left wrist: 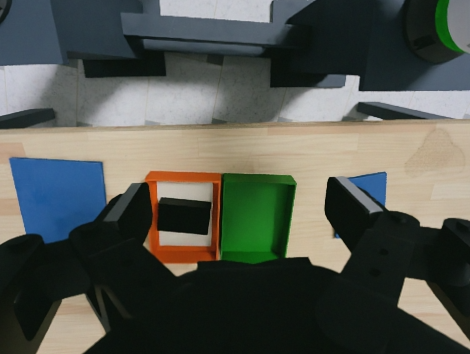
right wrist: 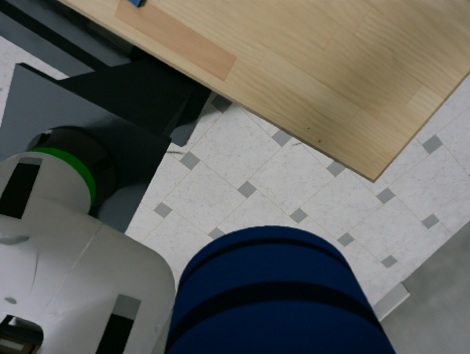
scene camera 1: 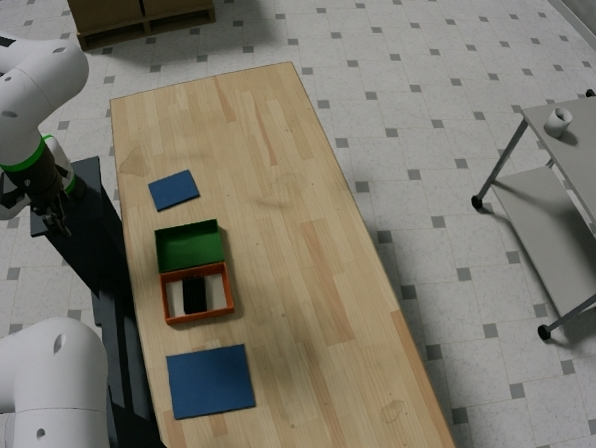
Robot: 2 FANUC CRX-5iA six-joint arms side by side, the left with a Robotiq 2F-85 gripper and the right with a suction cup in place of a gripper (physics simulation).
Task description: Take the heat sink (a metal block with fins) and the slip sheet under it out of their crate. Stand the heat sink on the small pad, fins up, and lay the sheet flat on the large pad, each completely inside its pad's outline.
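The black heat sink (scene camera 1: 194,295) (left wrist: 184,216) rests, fins up in scene camera 1, on the off-white slip sheet (scene camera 1: 216,290) (left wrist: 185,190) inside the orange crate (scene camera 1: 200,317) (left wrist: 186,176). The small blue pad (scene camera 1: 174,190) (left wrist: 374,185) and the large blue pad (scene camera 1: 211,382) (left wrist: 60,195) lie on either side of the containers, with nothing on them. My left gripper (scene camera 1: 61,230) (left wrist: 240,197) is open and empty, high up and left of the table's edge in scene camera 1. My right suction cup's blue body (right wrist: 275,265) shows in the right wrist view, with nothing seen on it; its tip is hidden.
An empty green tray (scene camera 1: 190,247) (left wrist: 257,215) adjoins the orange crate. The wooden table (scene camera 1: 280,240) (right wrist: 300,65) carries them. Dark robot pedestals stand along its left edge in scene camera 1. A grey cart (scene camera 1: 545,220) with a white cup (scene camera 1: 557,123) stands at the right.
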